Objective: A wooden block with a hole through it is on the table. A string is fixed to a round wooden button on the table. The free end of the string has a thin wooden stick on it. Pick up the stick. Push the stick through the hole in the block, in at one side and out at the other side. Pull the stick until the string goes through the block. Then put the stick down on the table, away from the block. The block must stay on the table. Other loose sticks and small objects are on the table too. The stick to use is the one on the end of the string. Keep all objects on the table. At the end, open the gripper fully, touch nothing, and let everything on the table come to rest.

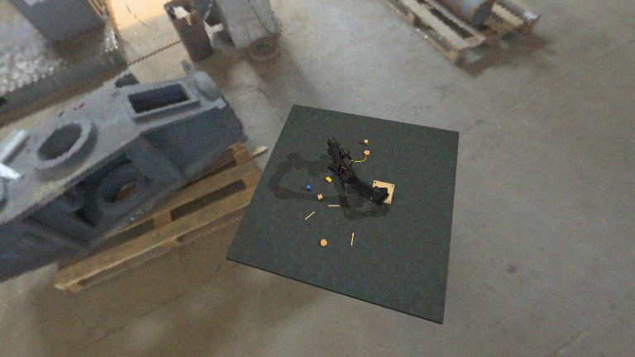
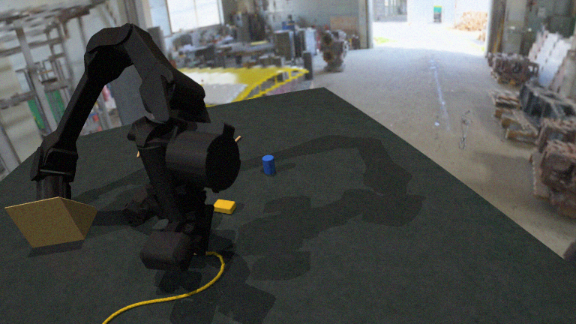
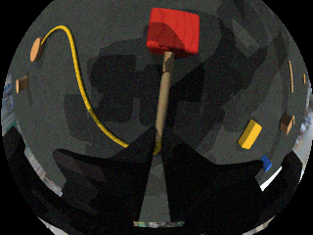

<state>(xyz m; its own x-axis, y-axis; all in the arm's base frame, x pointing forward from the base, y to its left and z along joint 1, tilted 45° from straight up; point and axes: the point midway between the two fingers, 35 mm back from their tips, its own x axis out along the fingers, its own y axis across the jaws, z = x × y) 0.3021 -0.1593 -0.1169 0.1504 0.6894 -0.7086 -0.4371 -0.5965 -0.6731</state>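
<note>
The red block is 7 cm behind my gripper tip and 4 cm to the left of it. From my gripper tip the other things lie so: thin wooden stick (1 cm to the left, 1 cm behind); then round wooden button (18 cm behind, 13 cm to the right, 1 cm below); then yellow block (11 cm to the left, 6 cm ahead, 1 cm below).
</note>
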